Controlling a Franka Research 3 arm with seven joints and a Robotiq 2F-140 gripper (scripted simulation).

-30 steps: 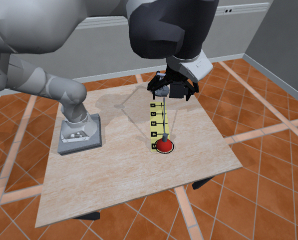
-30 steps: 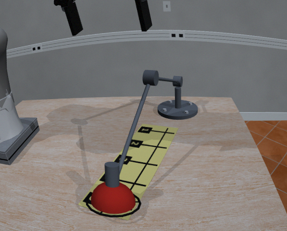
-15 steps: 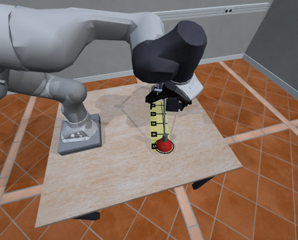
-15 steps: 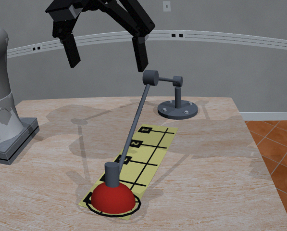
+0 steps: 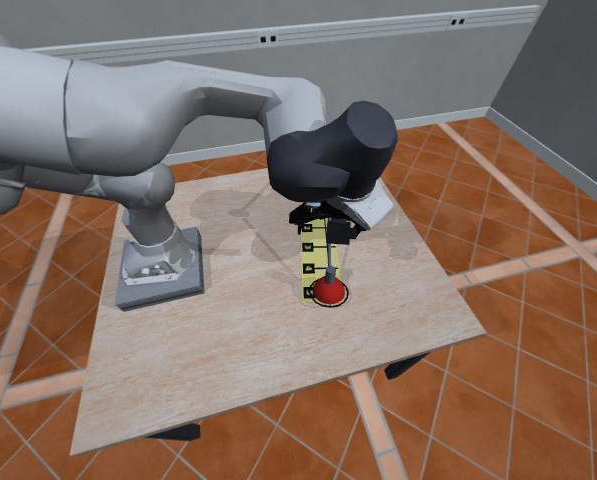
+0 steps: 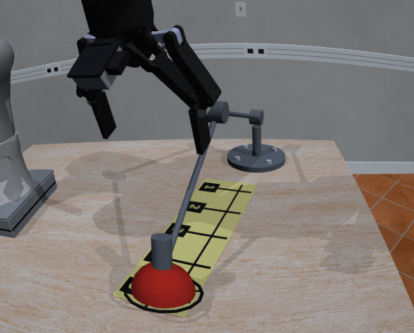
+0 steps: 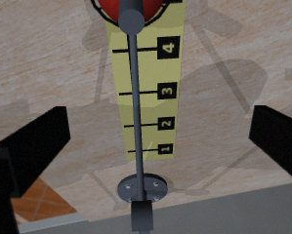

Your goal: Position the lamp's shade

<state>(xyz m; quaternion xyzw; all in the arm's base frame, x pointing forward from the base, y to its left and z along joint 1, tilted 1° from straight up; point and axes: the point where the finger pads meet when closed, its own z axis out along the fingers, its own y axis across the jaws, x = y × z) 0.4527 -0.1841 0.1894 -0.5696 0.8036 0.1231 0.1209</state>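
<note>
My hand is 30 mm short of the yellow numbered strip, 120 mm to the right of it and 240 mm above it. From my hand the other things lie so: round grey lamp foot 170 mm ahead, 450 mm to the left, 220 mm below.
</note>
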